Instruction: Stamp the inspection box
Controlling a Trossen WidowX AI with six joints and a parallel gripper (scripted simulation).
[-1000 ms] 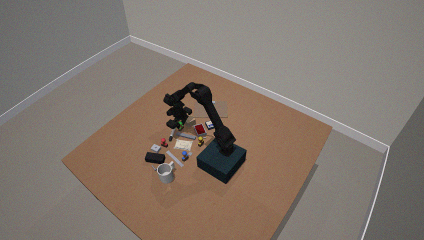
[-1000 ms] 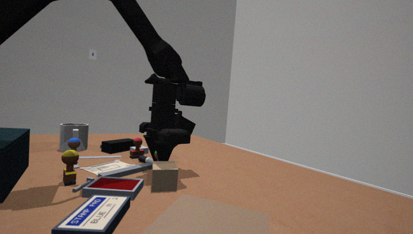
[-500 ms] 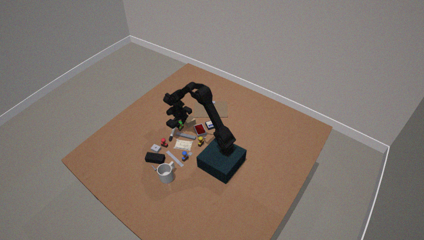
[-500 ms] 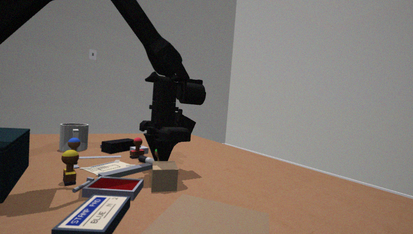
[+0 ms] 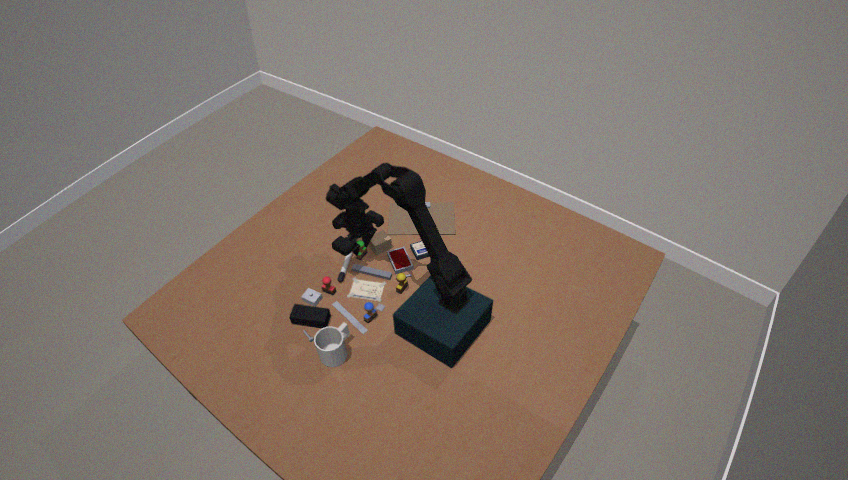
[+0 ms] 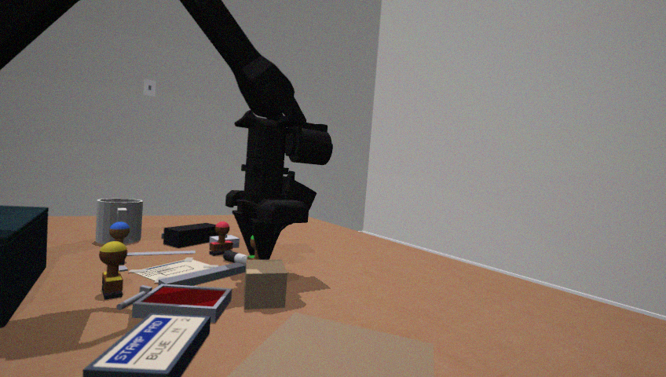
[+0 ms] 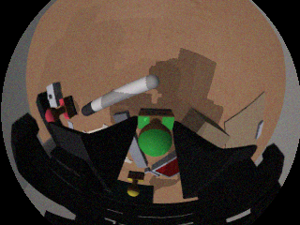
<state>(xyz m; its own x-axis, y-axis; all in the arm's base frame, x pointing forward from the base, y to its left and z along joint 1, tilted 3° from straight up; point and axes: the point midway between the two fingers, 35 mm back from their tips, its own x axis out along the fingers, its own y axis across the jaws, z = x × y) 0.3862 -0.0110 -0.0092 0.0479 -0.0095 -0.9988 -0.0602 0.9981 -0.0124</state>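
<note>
My gripper tip is now 11 cm past the red ink pad, 7 cm to the left of it and 3 cm above it. Also, from my gripper tip: tan block: 7 cm to the right, 1 cm below, 1 cm behind; green-knobbed stamp: right at my gripper tip; grey bar: 7 cm behind, 3 cm to the left, 3 cm below.
</note>
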